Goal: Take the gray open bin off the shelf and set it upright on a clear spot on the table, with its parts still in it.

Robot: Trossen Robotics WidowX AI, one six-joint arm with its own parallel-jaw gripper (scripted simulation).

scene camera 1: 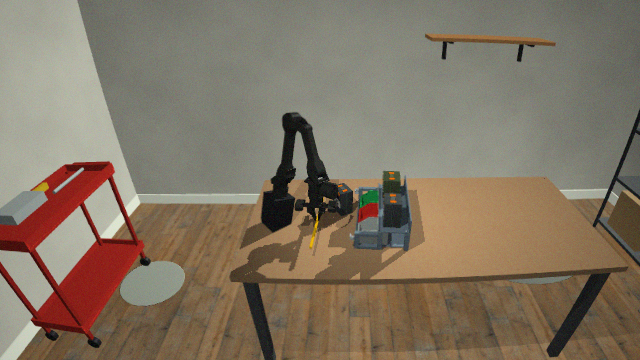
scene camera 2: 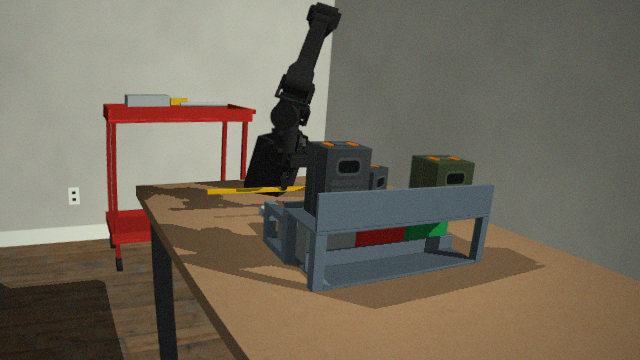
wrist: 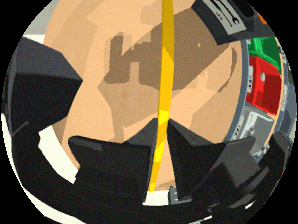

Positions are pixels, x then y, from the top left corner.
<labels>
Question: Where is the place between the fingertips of my gripper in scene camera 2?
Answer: At 283, 189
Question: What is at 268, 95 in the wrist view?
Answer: A red bin.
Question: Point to a gray bin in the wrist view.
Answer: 262, 127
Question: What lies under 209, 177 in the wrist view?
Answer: My gripper.
</labels>
